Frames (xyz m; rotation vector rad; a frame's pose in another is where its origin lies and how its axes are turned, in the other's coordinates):
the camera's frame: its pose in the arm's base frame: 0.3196 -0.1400 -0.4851 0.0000 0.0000 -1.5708
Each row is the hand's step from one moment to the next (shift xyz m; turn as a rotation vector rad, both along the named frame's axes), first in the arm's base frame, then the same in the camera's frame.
Working: the arm's base frame: its pose in the camera's frame: -0.1400 -0.3196 0.4851 0.0000 0.0000 1.5708

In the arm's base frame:
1: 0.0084 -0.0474 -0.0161 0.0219 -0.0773 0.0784
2: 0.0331 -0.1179 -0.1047 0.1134 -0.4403 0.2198
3: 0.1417 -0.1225 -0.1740 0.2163 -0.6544 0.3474
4: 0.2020 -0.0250 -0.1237 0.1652 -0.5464 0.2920
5: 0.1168 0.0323 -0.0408 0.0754 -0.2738 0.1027
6: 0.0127 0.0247 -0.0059 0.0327 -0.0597 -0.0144
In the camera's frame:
1: 0.0474 0.0084 -0.0161 0.0773 0.0219 0.0784
2: 0.1179 0.0331 -0.1047 0.4403 0.1134 0.2198
3: 0.1225 0.1417 -0.1740 0.6544 0.2163 0.3474
4: 0.0250 0.2020 -0.1237 0.5464 0.1652 0.2920
5: -0.0323 0.1168 -0.0408 0.2738 0.0754 0.1027
6: -0.0247 0.0127 -0.0059 0.0597 0.0327 -0.0144

